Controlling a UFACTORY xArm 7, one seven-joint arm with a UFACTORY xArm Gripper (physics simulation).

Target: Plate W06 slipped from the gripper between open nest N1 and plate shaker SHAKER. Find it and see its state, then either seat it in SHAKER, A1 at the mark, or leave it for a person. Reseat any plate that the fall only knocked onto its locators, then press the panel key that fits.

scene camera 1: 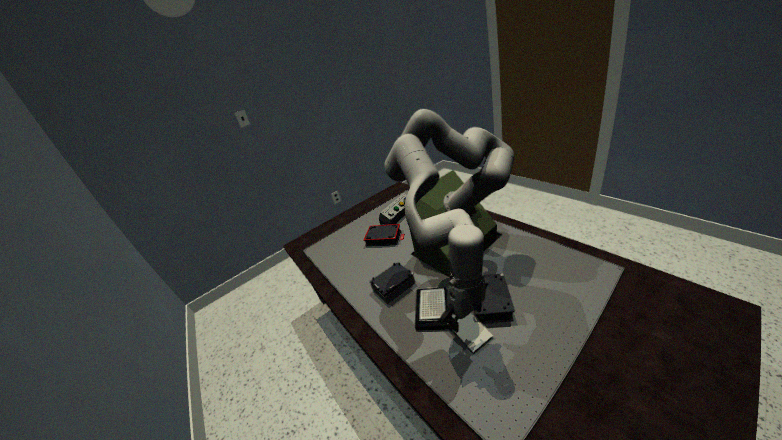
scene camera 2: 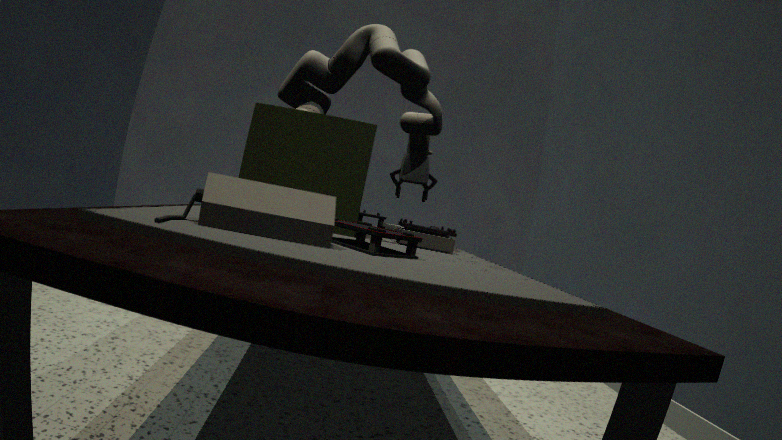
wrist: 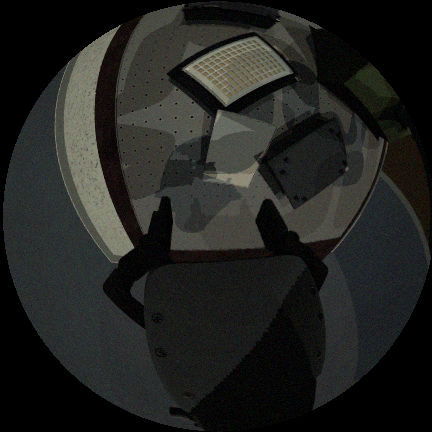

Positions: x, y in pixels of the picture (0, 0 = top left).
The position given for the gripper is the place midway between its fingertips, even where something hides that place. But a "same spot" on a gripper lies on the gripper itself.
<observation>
gripper: scene camera 1 465, 318; scene camera 2; wrist
same spot on gripper: (wrist: 153, 248) = (scene camera 2: 426, 187)
</observation>
